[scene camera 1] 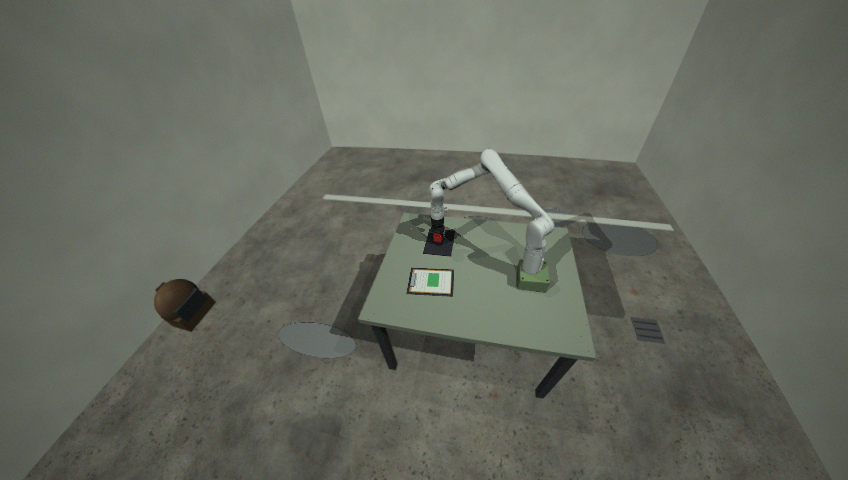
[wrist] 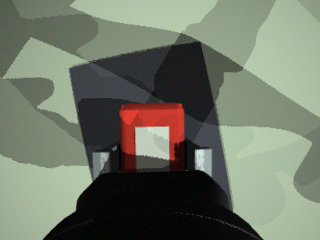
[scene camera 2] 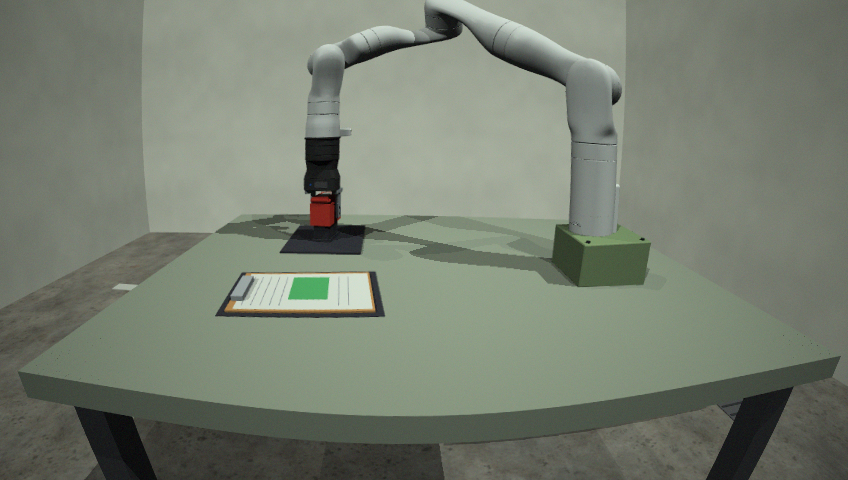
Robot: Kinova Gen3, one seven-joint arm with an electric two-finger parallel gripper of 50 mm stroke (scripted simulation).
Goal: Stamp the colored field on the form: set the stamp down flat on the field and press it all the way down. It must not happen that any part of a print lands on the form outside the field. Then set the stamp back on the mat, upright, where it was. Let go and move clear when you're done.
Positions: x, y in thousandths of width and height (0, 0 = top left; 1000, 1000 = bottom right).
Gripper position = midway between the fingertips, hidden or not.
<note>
In view: the gripper (scene camera 2: 384, 451).
The gripper is seen too in the wrist view (wrist: 480, 627).
</note>
